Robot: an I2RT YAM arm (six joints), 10 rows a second.
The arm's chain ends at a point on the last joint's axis. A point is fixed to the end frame.
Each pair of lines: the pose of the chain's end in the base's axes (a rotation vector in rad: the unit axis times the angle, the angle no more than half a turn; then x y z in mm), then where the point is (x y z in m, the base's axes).
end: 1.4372 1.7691 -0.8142 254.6 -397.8 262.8
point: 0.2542 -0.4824 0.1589
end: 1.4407 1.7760 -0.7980 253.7 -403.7 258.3
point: 0.2543 -0.4871 0.1534
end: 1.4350 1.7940 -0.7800 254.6 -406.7 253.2
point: 0.2563 -0.4886 0.1472
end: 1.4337 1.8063 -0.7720 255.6 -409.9 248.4
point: 0.2575 -0.4908 0.1416
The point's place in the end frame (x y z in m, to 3 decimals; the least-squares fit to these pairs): 0.041 -0.012 0.127
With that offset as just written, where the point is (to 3 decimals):
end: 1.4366 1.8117 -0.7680 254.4 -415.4 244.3
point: 0.256 -0.496 0.137
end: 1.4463 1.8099 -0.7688 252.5 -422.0 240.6
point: 0.254 -0.502 0.133
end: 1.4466 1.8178 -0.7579 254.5 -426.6 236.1
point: 0.256 -0.505 0.128
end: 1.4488 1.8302 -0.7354 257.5 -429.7 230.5
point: 0.261 -0.507 0.121
